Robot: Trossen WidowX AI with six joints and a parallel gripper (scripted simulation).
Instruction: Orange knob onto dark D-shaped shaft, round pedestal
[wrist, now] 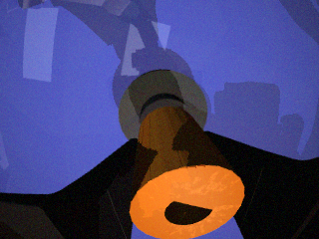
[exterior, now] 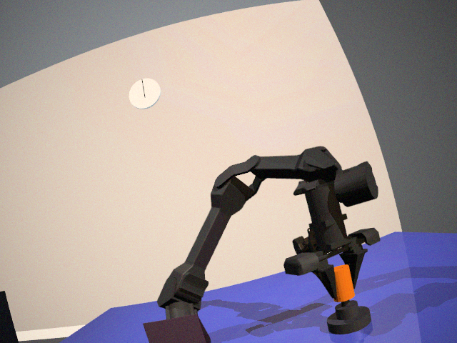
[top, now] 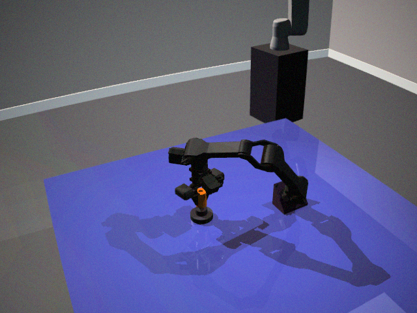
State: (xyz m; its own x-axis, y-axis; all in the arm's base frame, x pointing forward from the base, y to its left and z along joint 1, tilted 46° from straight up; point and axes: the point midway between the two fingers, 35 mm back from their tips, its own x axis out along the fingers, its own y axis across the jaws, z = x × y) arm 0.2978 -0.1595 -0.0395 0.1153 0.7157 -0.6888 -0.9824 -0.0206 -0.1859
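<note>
The dark round pedestal lies 4 cm below my gripper tip. From my gripper tip the other things lie so: orange knob (2 cm above).
</note>
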